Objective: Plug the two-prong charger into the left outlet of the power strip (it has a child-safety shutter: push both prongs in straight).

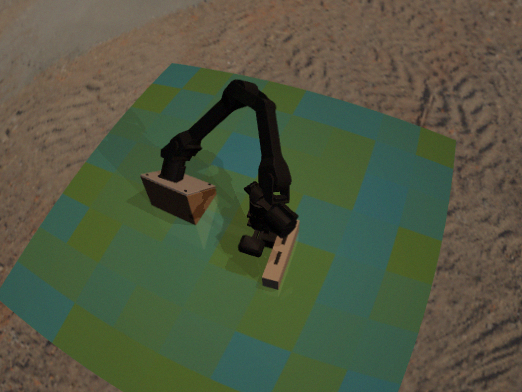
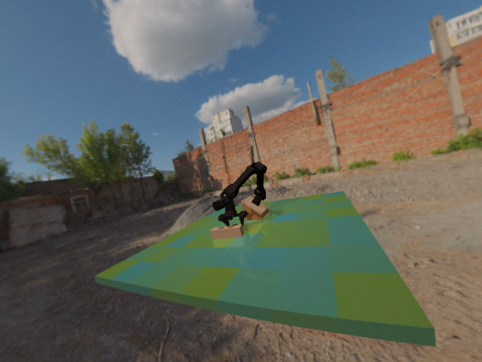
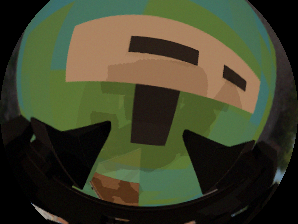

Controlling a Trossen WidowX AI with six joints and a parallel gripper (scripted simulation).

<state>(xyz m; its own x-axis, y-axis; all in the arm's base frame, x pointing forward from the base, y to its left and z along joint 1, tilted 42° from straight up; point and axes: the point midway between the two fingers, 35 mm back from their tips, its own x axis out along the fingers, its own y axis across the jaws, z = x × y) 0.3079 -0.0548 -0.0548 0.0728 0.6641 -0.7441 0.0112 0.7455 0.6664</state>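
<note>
The two-prong charger lies 40 mm ahead of my gripper tip and 10 mm above it.
</note>
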